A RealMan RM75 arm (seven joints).
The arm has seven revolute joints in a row. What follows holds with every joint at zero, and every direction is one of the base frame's.
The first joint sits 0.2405 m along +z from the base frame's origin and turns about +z.
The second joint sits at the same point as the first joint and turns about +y.
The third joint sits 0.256 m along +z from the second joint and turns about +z.
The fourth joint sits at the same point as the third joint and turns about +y.
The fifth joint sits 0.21 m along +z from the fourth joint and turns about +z.
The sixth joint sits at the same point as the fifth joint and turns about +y.
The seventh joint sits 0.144 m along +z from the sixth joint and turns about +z.
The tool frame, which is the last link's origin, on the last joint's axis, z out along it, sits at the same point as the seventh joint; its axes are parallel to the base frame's.
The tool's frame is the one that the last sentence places.
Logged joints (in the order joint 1, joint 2, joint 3, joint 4, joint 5, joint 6, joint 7), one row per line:
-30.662, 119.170, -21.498, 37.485, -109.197, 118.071, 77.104
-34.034, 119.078, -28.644, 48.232, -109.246, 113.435, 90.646
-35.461, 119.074, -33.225, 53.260, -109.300, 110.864, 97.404
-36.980, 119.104, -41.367, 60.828, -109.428, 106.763, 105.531
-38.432, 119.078, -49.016, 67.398, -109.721, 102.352, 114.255
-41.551, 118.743, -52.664, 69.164, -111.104, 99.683, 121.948
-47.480, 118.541, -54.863, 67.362, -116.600, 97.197, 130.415
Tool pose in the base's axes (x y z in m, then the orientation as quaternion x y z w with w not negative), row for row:
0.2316, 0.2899, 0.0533, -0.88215, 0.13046, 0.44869, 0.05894
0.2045, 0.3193, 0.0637, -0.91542, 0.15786, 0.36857, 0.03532
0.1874, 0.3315, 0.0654, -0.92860, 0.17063, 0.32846, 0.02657
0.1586, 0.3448, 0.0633, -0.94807, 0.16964, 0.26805, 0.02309
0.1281, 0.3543, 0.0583, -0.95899, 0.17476, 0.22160, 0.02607
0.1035, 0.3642, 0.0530, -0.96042, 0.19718, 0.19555, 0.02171
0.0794, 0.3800, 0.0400, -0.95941, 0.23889, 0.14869, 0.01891
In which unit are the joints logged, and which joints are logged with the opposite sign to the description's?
The joints are logged in degrees. Opposite sign: joint 1, joint 4, joint 6.
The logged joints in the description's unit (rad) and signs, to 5 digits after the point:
0.53515, 2.07991, -0.37521, -0.65424, -1.90585, -2.06073, 1.34572
0.59401, 2.07830, -0.49993, -0.84181, -1.90670, -1.97981, 1.58207
0.61891, 2.07823, -0.57989, -0.92956, -1.90764, -1.93494, 1.70002
0.64542, 2.07876, -0.72199, -1.06165, -1.90988, -1.86337, 1.84186
0.67076, 2.07830, -0.85549, -1.17632, -1.91499, -1.78638, 1.99413
0.72520, 2.07246, -0.91916, -1.20714, -1.93913, -1.73980, 2.12839
0.82868, 2.06893, -0.95754, -1.17569, -2.03505, -1.69641, 2.27617

